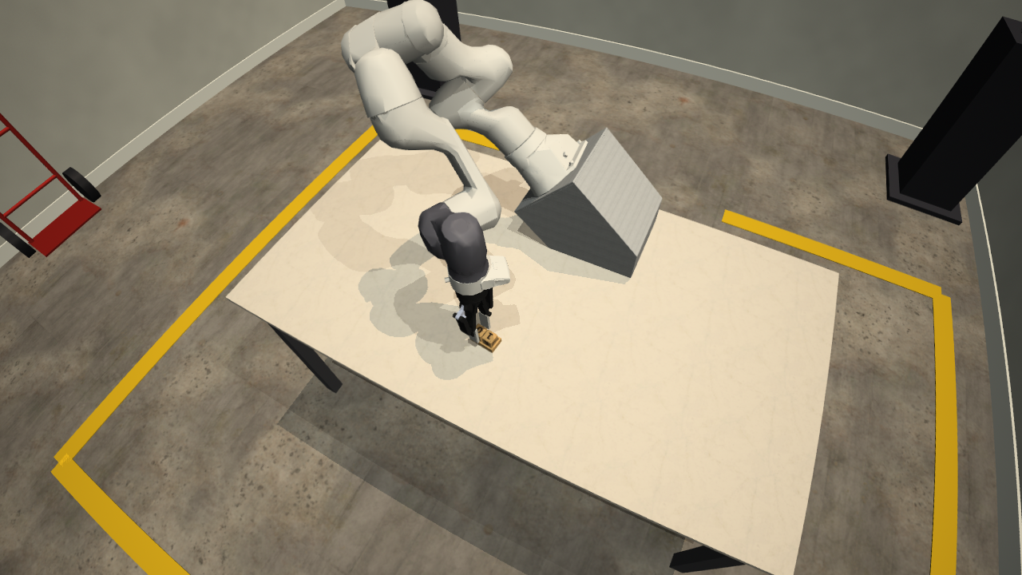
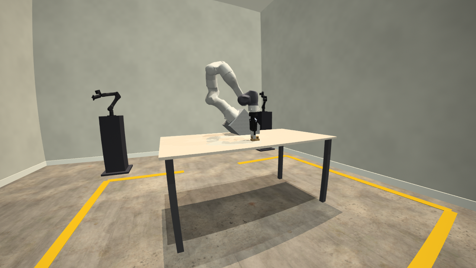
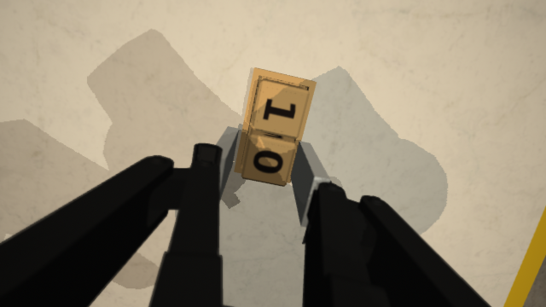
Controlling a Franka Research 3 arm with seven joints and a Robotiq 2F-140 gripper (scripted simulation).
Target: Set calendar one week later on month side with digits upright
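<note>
Now: hand 30 mm above the wooden digit cube. Round my hand: wooden tray (40 mm below, 20 mm to the left).
</note>
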